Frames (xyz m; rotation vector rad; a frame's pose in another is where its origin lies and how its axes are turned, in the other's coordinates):
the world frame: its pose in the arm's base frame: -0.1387 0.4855 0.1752 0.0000 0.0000 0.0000
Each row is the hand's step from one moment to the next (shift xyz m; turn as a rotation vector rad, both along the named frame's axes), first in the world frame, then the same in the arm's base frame.
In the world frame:
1: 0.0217 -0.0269 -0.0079 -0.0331 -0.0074 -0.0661
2: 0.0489 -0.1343 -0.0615 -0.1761 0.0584 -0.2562
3: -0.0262 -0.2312 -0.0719 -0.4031 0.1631 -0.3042
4: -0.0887 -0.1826 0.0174 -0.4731 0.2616 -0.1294
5: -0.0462 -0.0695 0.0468 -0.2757 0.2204 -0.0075
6: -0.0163 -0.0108 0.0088 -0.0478 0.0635 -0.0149
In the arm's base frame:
1: 0.0217 -0.0269 -0.0079 -0.0331 -0.0074 -0.0661
2: 0.0489 -0.1343 -0.0615 -0.1761 0.0584 -0.2562
3: -0.0262 -0.2312 -0.0719 -0.4031 0.1631 -0.3042
4: -0.0887 -0.1826 0.0174 -0.4731 0.2616 -0.1294
5: -0.0462 -0.0695 0.0468 -0.2757 0.2204 -0.0075
6: -0.0163 -0.0108 0.0088 -0.0478 0.0635 -0.0149

